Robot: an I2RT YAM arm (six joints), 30 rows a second.
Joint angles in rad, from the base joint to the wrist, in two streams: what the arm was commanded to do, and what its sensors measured. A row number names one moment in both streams.
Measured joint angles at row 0:
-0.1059 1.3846 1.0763 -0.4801 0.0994 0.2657
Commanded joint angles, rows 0 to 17:
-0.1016 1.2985 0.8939 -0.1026 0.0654 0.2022
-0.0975 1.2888 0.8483 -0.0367 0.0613 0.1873
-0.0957 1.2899 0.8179 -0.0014 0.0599 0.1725
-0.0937 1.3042 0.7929 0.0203 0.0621 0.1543
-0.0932 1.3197 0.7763 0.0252 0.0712 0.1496
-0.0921 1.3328 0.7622 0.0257 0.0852 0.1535
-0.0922 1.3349 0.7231 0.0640 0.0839 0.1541
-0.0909 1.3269 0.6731 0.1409 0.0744 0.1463
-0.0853 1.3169 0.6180 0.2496 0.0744 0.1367
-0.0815 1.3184 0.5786 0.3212 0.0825 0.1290
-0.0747 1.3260 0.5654 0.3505 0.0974 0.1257
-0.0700 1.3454 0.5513 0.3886 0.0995 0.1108
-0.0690 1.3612 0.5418 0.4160 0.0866 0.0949
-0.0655 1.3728 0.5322 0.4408 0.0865 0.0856
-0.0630 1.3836 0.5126 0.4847 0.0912 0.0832
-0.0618 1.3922 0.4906 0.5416 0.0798 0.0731
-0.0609 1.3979 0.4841 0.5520 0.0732 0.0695
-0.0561 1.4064 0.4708 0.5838 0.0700 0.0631
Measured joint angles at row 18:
-0.0658 1.3884 0.4988 0.4091 0.0803 0.0998
